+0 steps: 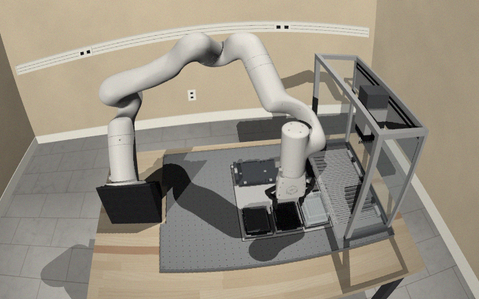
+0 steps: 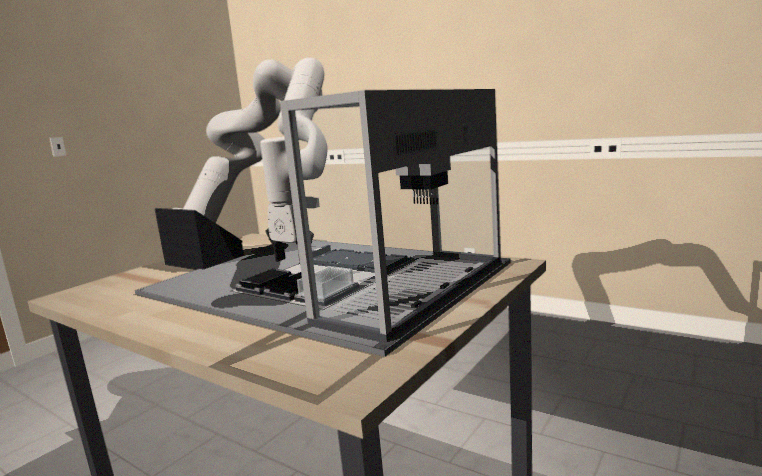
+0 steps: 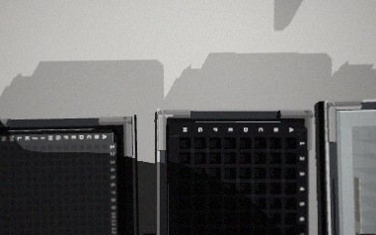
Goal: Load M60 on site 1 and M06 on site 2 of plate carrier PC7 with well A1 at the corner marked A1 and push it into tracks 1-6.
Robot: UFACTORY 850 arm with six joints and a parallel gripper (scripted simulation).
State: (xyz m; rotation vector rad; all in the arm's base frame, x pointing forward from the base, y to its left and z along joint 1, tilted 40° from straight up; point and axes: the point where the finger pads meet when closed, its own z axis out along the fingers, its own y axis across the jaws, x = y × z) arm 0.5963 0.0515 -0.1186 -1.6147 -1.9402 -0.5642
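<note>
My hand is 80 mm above the nest S2. The rest, counted from my hand: nest S1: 110 mm behind, 20 mm to the right, 80 mm below; then clear deep-well block M09: 110 mm ahead, 20 mm to the left, 50 mm below; then plate carrier PC7: 30 mm behind, 260 mm to the left, 70 mm below.
</note>
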